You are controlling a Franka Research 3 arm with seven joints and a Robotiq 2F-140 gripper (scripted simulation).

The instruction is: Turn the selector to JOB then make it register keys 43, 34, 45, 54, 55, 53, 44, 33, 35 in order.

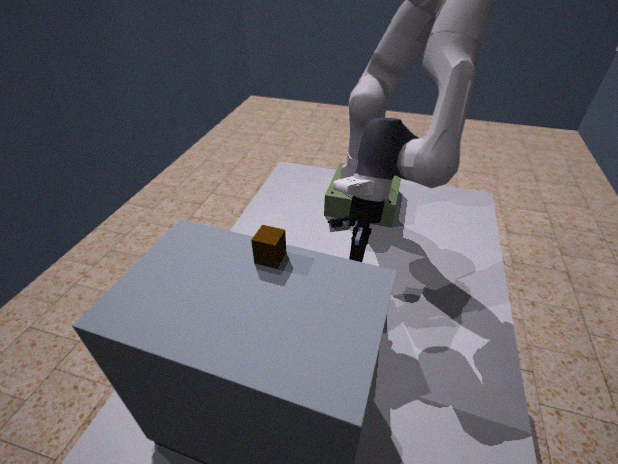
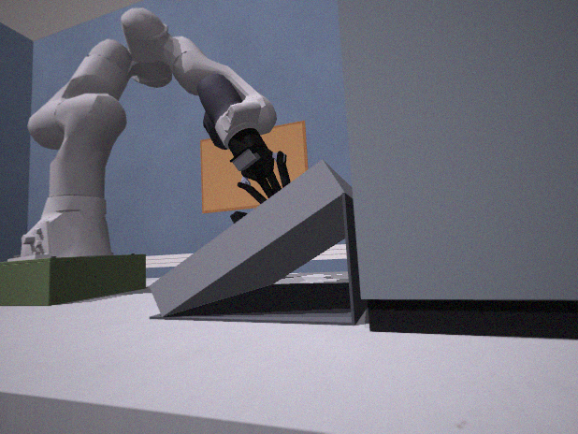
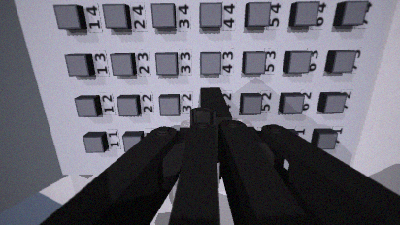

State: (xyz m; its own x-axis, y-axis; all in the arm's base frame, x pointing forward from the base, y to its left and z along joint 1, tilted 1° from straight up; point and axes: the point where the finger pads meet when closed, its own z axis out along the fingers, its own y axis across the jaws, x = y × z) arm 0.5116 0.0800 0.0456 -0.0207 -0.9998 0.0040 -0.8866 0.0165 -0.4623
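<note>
My gripper is now 30 mm to the left of the key 43, 30 mm above it and 20 mm short of it. From my hand the other things lie so: key 53: 50 mm below, 30 mm to the right, 10 mm behind; key 33: 50 mm ahead, 30 mm to the right, 20 mm below; key 44: 70 mm to the right, 30 mm below, 20 mm ahead.
</note>
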